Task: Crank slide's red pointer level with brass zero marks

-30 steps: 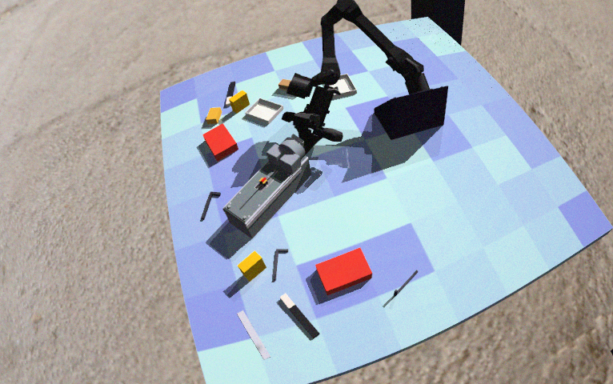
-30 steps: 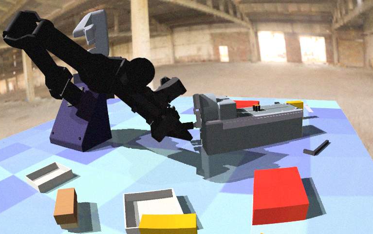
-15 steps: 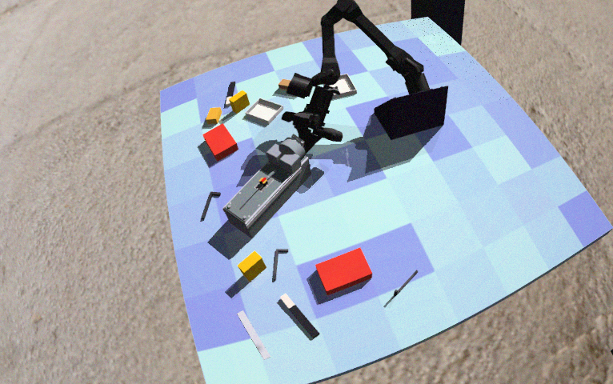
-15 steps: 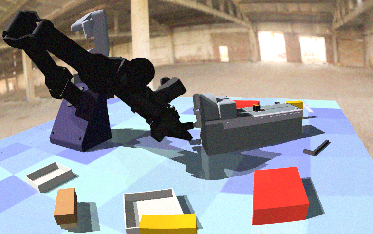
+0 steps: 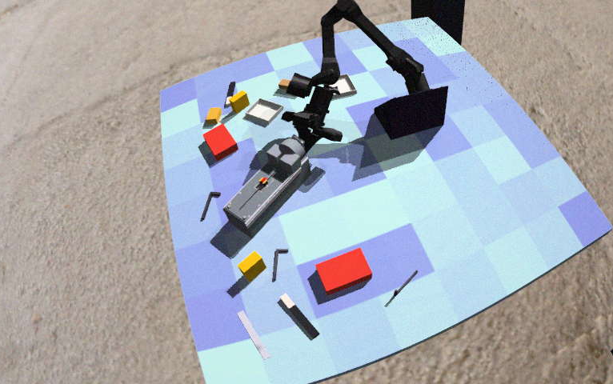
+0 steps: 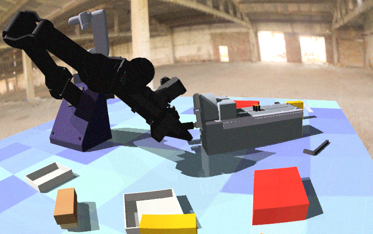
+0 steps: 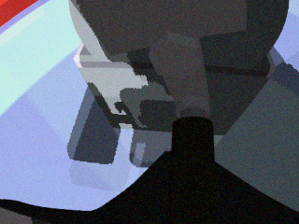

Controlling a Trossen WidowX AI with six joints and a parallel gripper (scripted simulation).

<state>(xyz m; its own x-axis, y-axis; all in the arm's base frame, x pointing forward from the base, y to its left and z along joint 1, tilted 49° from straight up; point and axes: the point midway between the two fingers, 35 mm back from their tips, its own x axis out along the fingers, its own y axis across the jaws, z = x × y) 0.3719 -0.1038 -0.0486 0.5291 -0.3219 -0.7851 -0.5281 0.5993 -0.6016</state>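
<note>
My gripper tip is 30 mm below the dark crank handle, 20 mm past it and 10 mm to the left of it. The rest, counted from my gripper tip: red pointer (140 mm ahead, 90 mm to the left, 50 mm above); tan block (340 mm to the right, 80 mm behind, 20 mm below).
</note>
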